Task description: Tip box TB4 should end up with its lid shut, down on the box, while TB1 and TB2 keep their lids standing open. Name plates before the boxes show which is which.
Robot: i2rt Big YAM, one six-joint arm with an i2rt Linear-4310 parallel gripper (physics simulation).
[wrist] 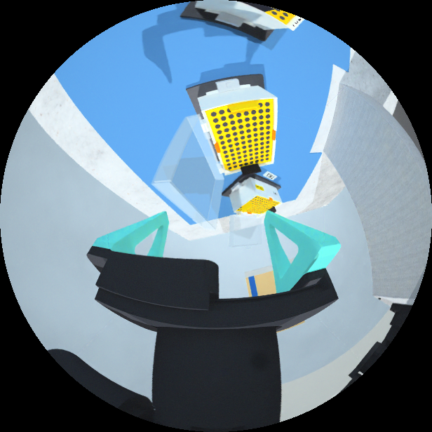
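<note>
My gripper is open and empty, its two teal fingers wide apart. A white tip box with a yellow perforated rack stands beyond the fingertips, apart from them. It appears to be TB4; its name plate does not show. Its clear lid stands open on the left side. A smaller-looking box lies nearer the right fingertip in the view; the plate beside it seems to read TB1. Its clear lid is open. A third box is cut off at the top edge; its plate is unreadable and its lid is unclear.
The boxes stand on a blue mat with a pale stone-like border. A large grey ribbed body rises on the right. A tan piece with a blue stripe shows between the fingers, low in the view. Black parts show at the lower right edge.
</note>
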